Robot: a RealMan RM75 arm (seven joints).
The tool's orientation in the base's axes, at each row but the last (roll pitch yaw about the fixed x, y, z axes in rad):
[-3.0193 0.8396 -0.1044]
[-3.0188 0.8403 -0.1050]
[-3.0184 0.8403 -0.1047]
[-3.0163 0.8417 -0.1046]
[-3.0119 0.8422 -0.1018]
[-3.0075 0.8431 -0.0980]
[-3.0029 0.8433 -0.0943]
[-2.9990 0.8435 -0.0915]
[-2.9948 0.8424 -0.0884]
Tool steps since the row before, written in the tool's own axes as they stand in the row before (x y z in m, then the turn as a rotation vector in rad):
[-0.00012 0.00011 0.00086 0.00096 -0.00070 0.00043]
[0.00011 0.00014 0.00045 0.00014 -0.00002 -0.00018]
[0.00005 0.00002 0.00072 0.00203 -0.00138 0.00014]
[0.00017 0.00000 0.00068 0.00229 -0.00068 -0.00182]
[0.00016 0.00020 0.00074 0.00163 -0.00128 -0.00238]
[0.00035 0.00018 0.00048 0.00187 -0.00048 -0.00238]
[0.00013 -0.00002 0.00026 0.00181 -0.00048 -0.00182]
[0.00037 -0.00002 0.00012 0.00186 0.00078 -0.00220]
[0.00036 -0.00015 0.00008 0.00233 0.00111 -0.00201]
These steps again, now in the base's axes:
[-0.00072 0.00007 -0.00049 0.00046 0.00070 -0.00094]
[-0.00028 -0.00005 -0.00039 0.00023 -0.00003 0.00002]
[-0.00049 0.00012 -0.00052 0.00151 0.00124 -0.00149]
[-0.00038 0.00013 -0.00058 0.00297 0.00014 -0.00045]
[-0.00047 -0.00006 -0.00063 0.00305 0.00065 0.00047]
[-0.00015 -0.00010 -0.00059 0.00305 -0.00014 0.00022]
[-0.00010 0.00007 -0.00027 0.00261 -0.00002 -0.00011]
[0.00016 0.00002 -0.00035 0.00267 -0.00133 -0.00002]
[0.00021 0.00014 -0.00031 0.00278 -0.00164 -0.00052]

